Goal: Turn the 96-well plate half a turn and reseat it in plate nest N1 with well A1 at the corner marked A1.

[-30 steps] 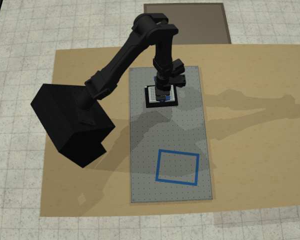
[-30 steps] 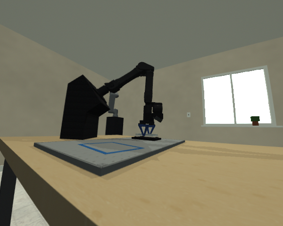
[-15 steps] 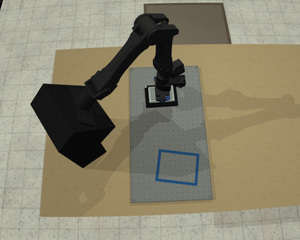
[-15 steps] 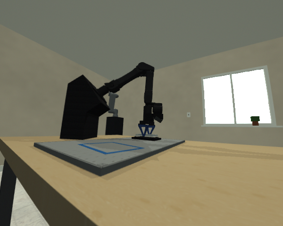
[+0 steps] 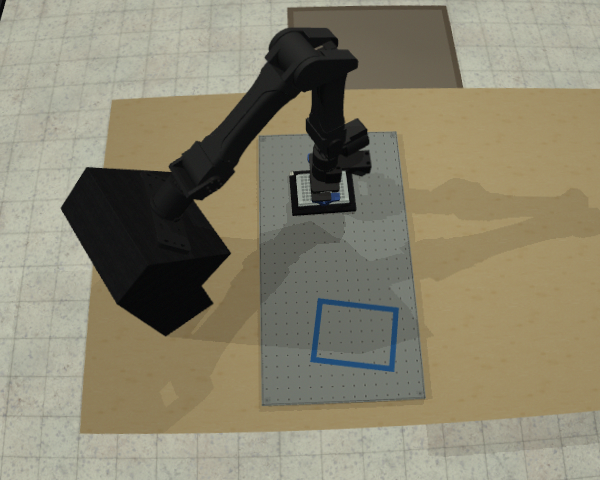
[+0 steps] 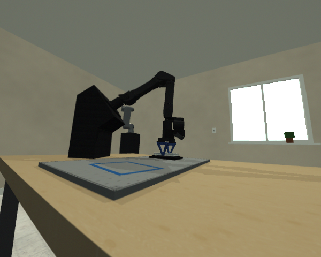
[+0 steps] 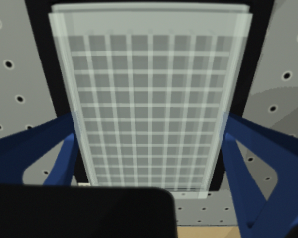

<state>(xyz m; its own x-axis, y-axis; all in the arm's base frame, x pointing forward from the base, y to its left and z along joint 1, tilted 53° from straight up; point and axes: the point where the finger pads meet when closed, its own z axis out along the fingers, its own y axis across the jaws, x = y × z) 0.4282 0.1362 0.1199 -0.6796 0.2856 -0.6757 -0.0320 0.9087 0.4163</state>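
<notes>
The clear 96-well plate is right at my hand. Round my hand: black plate nest N1 (20 mm below); then white A1 label (80 mm behind, 50 mm to the left, 10 mm below).
</notes>
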